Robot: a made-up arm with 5 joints.
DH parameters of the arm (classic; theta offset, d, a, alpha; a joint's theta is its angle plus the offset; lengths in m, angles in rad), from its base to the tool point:
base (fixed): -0.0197 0 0.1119 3.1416
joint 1: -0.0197 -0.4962 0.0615 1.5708
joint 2: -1.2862 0 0.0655 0
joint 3: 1.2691 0 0.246 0
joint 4: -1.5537 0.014 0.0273 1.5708
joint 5: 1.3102 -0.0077 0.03 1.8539
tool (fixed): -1.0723 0.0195 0 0
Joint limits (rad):
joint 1: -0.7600..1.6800
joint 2: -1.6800..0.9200
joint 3: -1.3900..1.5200
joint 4: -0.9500..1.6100
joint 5: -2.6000..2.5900
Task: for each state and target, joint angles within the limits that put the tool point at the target. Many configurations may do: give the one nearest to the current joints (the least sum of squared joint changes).
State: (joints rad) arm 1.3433 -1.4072 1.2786 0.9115 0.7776
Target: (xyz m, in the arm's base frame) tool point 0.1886 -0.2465 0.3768
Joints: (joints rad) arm 1.4560 -0.8103 1.5200 1.0281 0.5639
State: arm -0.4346 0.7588 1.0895 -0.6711 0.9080
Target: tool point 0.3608 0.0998 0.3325
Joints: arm -0.2049 0.6833 0.3755 -0.4226 0.9110
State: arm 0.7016 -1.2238 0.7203 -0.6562 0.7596
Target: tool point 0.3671 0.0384 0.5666
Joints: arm 0.0342 -1.0425 1.0928 -0.7437 0.7604
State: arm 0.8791 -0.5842 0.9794 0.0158 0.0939
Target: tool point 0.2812 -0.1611 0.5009
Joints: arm 0.8987 -0.9587 1.4076 -0.9241 -0.1656
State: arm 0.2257 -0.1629 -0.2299 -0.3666 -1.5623
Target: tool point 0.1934 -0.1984 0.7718
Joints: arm 1.1152 -0.2685 -0.4666 -0.1439 -1.6259
